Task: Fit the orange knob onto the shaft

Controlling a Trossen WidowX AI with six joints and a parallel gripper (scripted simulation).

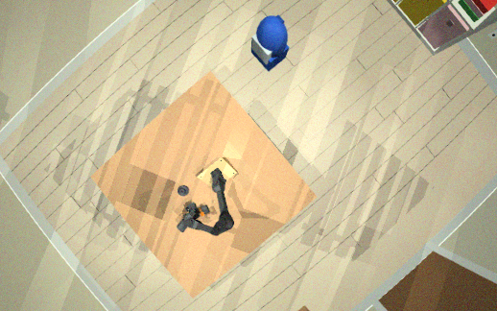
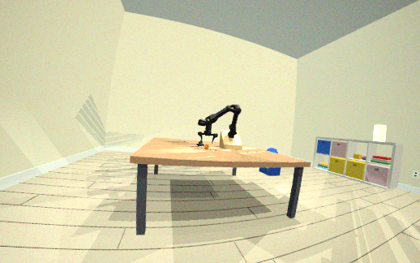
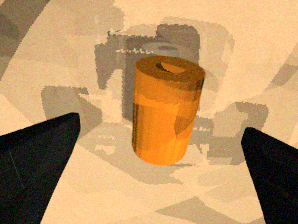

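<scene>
Right now the orange knob is 10 mm to the left of my gripper tip and 30 mm below it. The rest, counted from my gripper tip: pedestal (30 mm ahead, 210 mm to the right, 20 mm below).
</scene>
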